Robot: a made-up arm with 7 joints.
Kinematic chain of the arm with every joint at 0, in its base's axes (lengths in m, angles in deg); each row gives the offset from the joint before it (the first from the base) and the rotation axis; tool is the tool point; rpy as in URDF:
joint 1: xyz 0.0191 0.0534 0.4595 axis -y
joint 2: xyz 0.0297 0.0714 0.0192 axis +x
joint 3: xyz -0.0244 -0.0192 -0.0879 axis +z
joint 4: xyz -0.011 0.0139 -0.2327 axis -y
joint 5: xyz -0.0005 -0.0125 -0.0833 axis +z
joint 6: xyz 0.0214 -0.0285 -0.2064 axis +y
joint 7: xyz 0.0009 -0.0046 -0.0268 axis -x
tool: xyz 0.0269 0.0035 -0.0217 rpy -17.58 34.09 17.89
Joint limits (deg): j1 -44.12..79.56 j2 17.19..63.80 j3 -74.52..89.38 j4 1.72..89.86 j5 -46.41..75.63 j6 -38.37..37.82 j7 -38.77..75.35
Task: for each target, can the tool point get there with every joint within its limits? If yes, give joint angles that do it. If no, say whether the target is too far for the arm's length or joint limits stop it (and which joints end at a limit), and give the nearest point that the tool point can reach.
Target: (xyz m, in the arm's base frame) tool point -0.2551 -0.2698 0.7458
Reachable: no: joint limits stop it (at a limit: joint 1, joint 2, joint 3, joint 4, joint 6) | nearest point -0.1921 -0.1001 0.2074 | short by 0.568 m
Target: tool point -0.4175 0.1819 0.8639
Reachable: no: joint limits stop it (at a limit: joint 1, joint 2, joint 4) | nearest point -0.0749 0.4505 0.6558 | short by 0.483 m
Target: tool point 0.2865 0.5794 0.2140
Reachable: yes | joints 10.98 41.49 36.85 43.11 31.12 7.34 4.40
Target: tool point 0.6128 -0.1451 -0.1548
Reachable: no: too far | nearest point 0.4251 0.0267 0.0394 | short by 0.320 m
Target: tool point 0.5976 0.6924 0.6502
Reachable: no: too far | nearest point 0.4556 0.5655 0.5625 | short by 0.210 m
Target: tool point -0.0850 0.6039 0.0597
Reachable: yes | joints -30.63 42.99 37.60 18.38 33.27 13.70 -14.54
